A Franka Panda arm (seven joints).
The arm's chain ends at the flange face. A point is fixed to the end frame.
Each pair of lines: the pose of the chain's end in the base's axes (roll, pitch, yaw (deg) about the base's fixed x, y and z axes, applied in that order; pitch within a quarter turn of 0, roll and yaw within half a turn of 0; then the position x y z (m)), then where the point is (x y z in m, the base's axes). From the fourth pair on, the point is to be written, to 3 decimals.
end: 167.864, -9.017, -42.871, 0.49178, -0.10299, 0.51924
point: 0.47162 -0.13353 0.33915
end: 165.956, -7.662, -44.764, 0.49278, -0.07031, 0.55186
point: 0.46429 -0.10126 0.37297
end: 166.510, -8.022, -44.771, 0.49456, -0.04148, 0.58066
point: 0.46812 -0.07203 0.40138
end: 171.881, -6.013, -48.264, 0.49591, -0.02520, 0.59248
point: 0.476 -0.038 0.410
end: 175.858, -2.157, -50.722, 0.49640, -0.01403, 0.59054
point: 0.478 -0.009 0.408
